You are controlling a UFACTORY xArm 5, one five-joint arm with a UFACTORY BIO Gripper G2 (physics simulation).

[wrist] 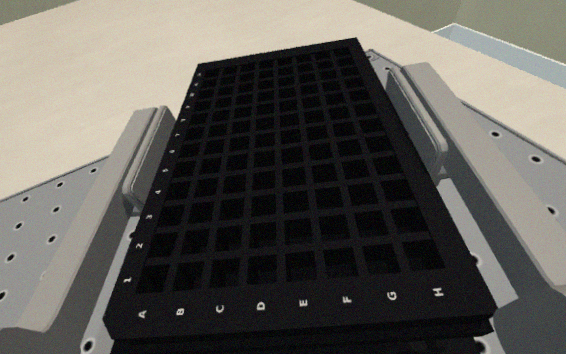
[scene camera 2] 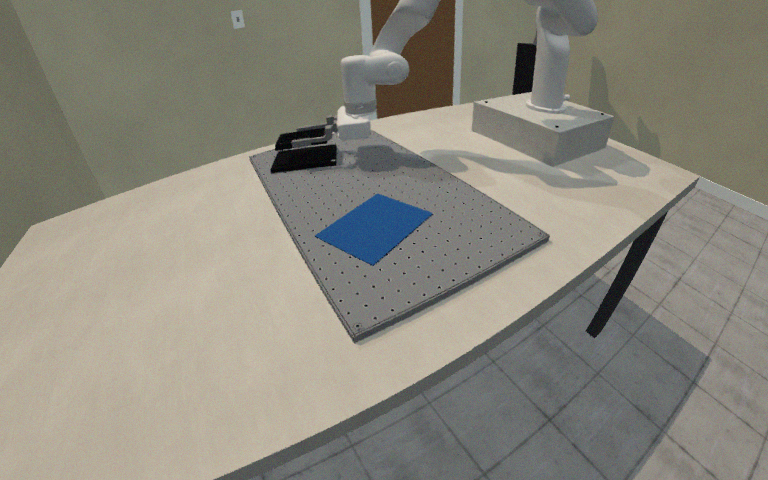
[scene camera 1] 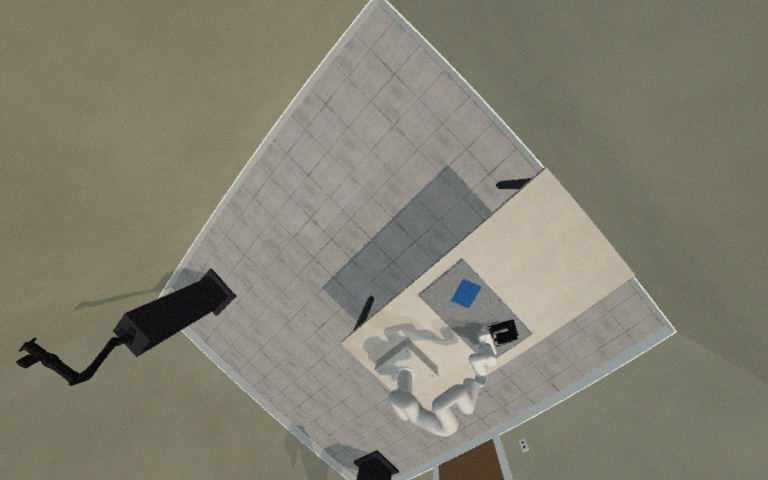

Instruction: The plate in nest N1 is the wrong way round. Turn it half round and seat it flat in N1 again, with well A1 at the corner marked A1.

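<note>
The black well plate (scene camera 2: 287, 138) (wrist: 280, 175) is held between the two grey fingers of my gripper (scene camera 1: 501, 332) (scene camera 2: 298, 136) (wrist: 290, 145), along its long sides. The gripper is shut on it. In the wrist view the plate's A1 corner is at the lower left, letters A to H run along the near edge and numbers run up the left edge. A low black nest (scene camera 2: 304, 159) lies on the board. In scene camera 2 the plate shows raised above and behind it; in scene camera 1 they overlap. The nest's N1 label and A1 corner mark cannot be read.
The nest lies near one end of the grey perforated board (scene camera 1: 438, 291) (scene camera 2: 481, 243). A flat blue rectangle (scene camera 1: 466, 293) (scene camera 2: 373, 228) lies on the board's other half. The arm's grey base box (scene camera 2: 509, 133) stands on the table (scene camera 1: 543, 243) (scene camera 2: 169, 316) beside the board.
</note>
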